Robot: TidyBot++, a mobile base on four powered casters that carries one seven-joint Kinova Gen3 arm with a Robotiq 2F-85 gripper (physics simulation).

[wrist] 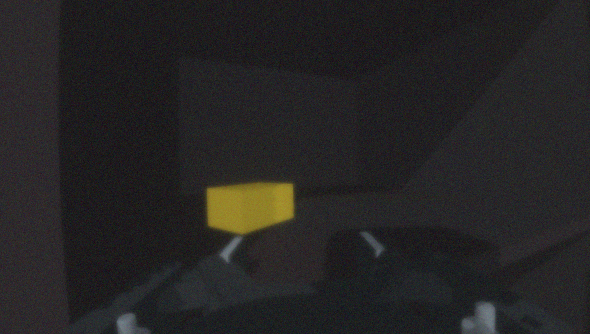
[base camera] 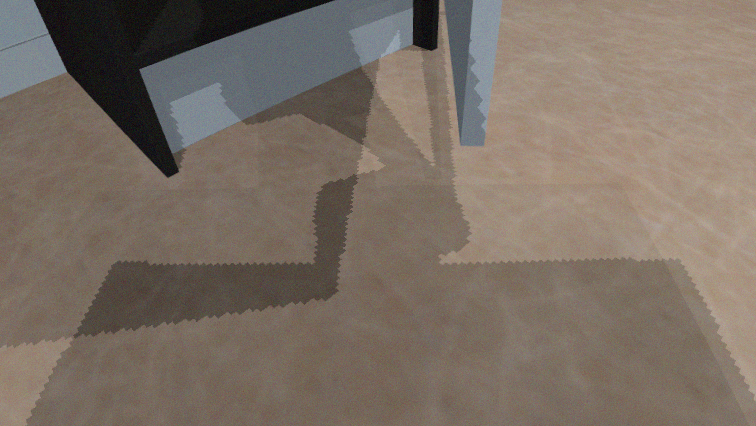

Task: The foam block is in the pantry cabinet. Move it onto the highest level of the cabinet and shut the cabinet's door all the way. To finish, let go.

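Frame: origin at the arm's base, x up, y right, z ahead, level; millimetres.
Seen in the pictures: gripper, fingertip midpoint: [wrist: 301,249].
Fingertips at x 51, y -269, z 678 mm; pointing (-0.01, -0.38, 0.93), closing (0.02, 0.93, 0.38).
Observation:
Offsets run from my fingertips to a thing's top centre. "spot": to the spot under its first point. Level surfaces: height alone.
The yellow foam block {dx +30, dy -108, dz +107 mm} [wrist: 250,207] is inside the dark pantry cabinet, left of centre in the wrist view, beyond the left fingertip. My gripper [wrist: 301,249] is open with nothing between its fingers. The block lies ahead of the fingers and a little to the left. The cabinet [base camera: 119,63] stands at the top left of the base camera view, with its lower front showing. Its door {spot: dx -253, dy +321, dz -288 mm} [base camera: 472,95] stands open on the right side. The cabinet's highest level does not show in the base camera view.
A pale blue-grey panel [base camera: 264,76] runs under the cabinet's dark bottom edge. A dark front post [base camera: 425,23] is beside the open door. Another pale cabinet front {spot: dx -390, dy -489, dz +216 mm} [base camera: 23,58] is at the far left. Shadows fall across the brown floor {dx -448 mm} [base camera: 608,132].

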